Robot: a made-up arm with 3 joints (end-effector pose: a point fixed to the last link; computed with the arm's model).
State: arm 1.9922 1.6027 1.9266
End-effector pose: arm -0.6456 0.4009 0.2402 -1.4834 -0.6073 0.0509
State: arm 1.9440 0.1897 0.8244
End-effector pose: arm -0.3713 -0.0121 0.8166 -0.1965 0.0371 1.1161
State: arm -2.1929 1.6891 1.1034
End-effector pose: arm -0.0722 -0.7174 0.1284 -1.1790 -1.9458 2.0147
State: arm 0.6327 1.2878 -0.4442
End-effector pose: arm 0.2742 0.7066 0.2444 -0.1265 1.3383 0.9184
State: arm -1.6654 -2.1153 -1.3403
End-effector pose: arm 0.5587 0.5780 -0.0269 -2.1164 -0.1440 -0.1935
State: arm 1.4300 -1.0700 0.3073
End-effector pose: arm -0.4272 -0.4842 0.5605 0.8577 -0.7256 1.0091
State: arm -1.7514 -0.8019 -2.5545
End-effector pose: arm 0.6374 0.3445 0.6552 -0.6873 0.4524 0.7587
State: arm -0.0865 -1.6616 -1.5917
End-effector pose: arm -0.6123 0.5799 0.2511 -1.3334 -1.1973 1.1185
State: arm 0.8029 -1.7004 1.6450
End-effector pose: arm -0.7301 -0.1838 0.0521 1.6367 -0.5916 -0.6246
